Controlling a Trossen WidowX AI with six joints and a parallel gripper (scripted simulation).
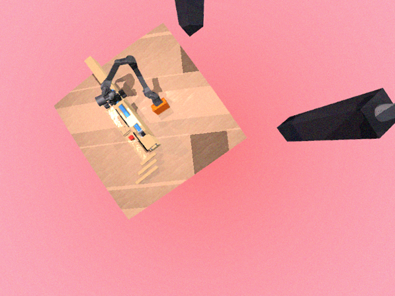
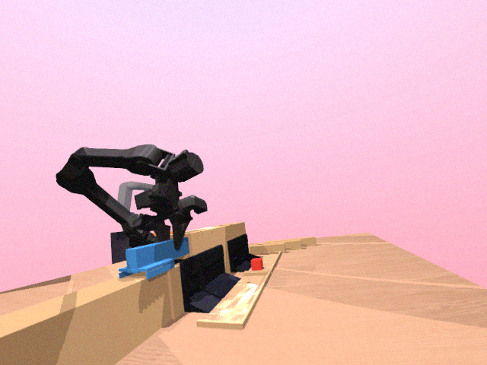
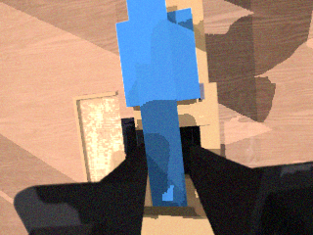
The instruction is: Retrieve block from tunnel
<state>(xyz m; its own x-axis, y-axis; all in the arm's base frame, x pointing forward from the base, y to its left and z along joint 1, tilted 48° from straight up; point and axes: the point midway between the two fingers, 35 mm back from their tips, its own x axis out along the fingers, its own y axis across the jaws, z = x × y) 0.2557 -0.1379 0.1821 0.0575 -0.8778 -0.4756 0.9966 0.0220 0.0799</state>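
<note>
Now: gripper tip 5 cm above the tan covered tunnel, 2 cm short of it and 1 cm to the right of it. From my gripper tip the other things lie so: red block 28 cm to the left, 12 cm ahead, 11 cm below.
</note>
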